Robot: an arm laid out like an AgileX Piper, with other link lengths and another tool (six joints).
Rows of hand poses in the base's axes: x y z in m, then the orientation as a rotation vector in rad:
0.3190 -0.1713 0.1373 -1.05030 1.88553 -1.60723
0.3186 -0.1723 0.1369 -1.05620 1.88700 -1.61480
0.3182 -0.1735 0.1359 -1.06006 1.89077 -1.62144
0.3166 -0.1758 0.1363 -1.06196 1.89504 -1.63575
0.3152 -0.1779 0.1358 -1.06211 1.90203 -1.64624
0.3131 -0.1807 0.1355 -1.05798 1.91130 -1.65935
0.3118 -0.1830 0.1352 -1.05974 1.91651 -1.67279
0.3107 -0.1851 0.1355 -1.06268 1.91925 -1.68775
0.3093 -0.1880 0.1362 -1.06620 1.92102 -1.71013
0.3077 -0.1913 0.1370 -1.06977 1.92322 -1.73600
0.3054 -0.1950 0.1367 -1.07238 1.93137 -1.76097
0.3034 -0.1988 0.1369 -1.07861 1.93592 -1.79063
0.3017 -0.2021 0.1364 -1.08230 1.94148 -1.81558
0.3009 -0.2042 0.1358 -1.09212 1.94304 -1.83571
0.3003 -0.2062 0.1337 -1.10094 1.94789 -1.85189
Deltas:
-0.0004 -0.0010 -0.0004 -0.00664 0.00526 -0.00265
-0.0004 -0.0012 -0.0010 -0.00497 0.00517 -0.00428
-0.0016 -0.0023 0.0004 -0.00959 0.00479 -0.00869
-0.0014 -0.0021 -0.0005 -0.00593 0.00490 -0.00917
-0.0021 -0.0028 -0.0003 -0.00612 0.00364 -0.01303
-0.0013 -0.0023 -0.0003 -0.00871 0.00531 -0.00891
-0.0011 -0.0021 0.0003 -0.01052 0.00490 -0.00771
-0.0014 -0.0029 0.0007 -0.01592 0.00556 -0.01033
-0.0016 -0.0033 0.0008 -0.01818 0.00631 -0.01224
-0.0023 -0.0037 -0.0003 -0.01607 0.00888 -0.01592
-0.0020 -0.0038 0.0002 -0.02077 0.01007 -0.01485
-0.0017 -0.0033 -0.0005 -0.01668 0.00846 -0.01405
-0.0008 -0.0021 -0.0006 -0.01551 0.00996 -0.00781
-0.0006 -0.0020 -0.0021 -0.01190 0.01046 -0.00843

